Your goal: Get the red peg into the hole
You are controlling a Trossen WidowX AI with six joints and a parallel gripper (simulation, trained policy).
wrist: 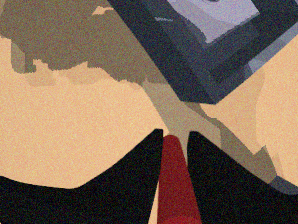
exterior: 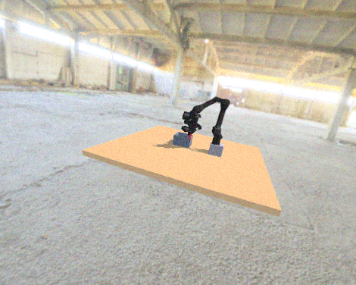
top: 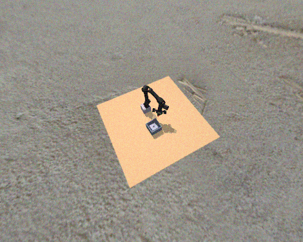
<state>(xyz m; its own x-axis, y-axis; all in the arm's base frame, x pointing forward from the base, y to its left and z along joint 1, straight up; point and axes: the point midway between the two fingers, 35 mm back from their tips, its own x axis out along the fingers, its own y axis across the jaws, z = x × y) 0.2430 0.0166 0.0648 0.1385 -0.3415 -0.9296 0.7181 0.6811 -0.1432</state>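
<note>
Right now my gripper tip is 60 mm short of the plate, 130 mm to the left of it and 80 mm above it. Also, from my gripper tip: red peg (10 mm behind, 10 mm to the left, 10 mm above); box (60 mm ahead, 130 mm to the right, 100 mm below).
</note>
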